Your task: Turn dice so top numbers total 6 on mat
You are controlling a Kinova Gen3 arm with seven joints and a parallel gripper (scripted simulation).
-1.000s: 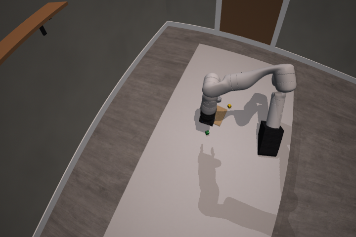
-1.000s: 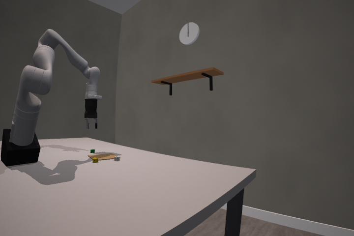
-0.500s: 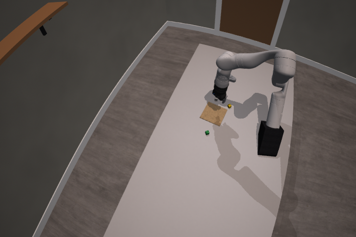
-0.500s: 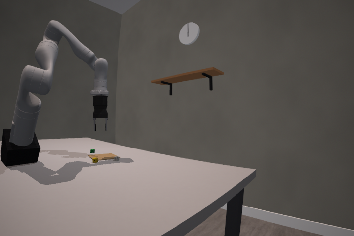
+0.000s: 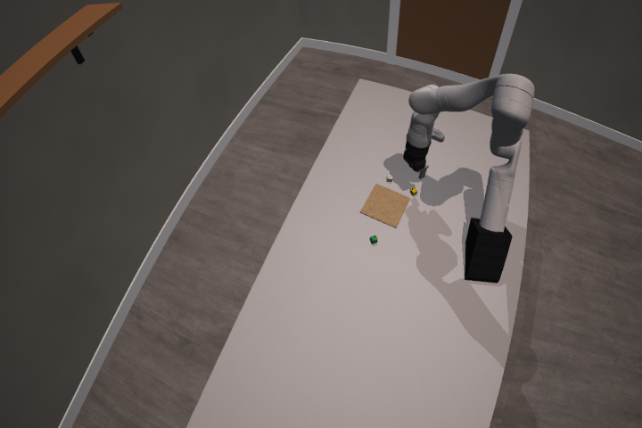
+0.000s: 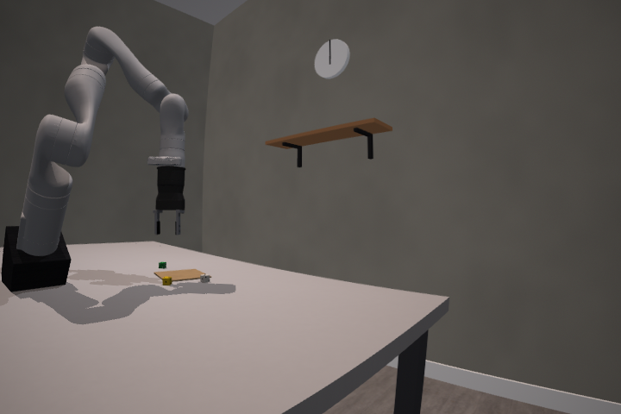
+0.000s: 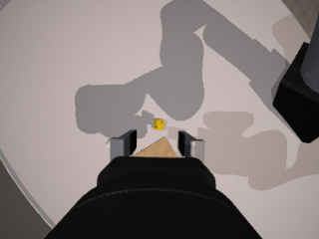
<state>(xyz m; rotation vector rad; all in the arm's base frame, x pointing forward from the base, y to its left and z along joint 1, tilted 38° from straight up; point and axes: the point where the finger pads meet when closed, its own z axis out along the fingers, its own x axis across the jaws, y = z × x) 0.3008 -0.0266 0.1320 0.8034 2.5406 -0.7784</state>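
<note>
The yellow die lies 140 mm below my hand, 10 mm to the right of it and 10 mm behind it. The rest, counted from my hand: green die: 240 mm to the left, 140 mm below, 70 mm ahead; then tan mat: 150 mm below, 90 mm to the left, 80 mm ahead; then white die: 140 mm below, 100 mm ahead, 30 mm to the right.
</note>
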